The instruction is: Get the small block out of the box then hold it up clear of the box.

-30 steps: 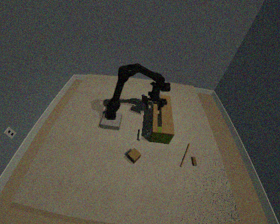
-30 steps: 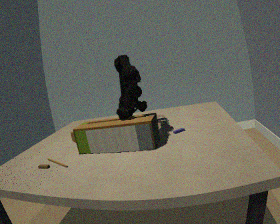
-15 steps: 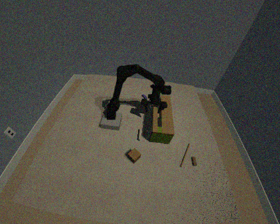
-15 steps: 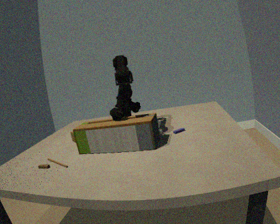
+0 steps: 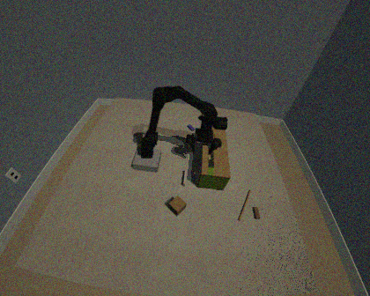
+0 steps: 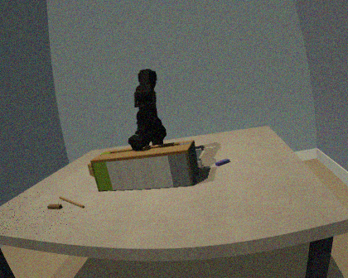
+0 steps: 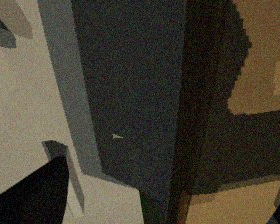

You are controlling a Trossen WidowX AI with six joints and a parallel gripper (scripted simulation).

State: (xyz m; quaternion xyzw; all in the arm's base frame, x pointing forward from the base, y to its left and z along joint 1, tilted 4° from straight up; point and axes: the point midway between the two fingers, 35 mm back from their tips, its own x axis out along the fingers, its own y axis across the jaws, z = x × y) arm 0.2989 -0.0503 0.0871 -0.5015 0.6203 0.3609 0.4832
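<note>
Right now the box is 4 cm ahead of my gripper tip, 3 cm to the left of it and 2 cm below it. Also, from my gripper tip: thin stick (29 cm to the right, 20 cm ahead, 8 cm below).
</note>
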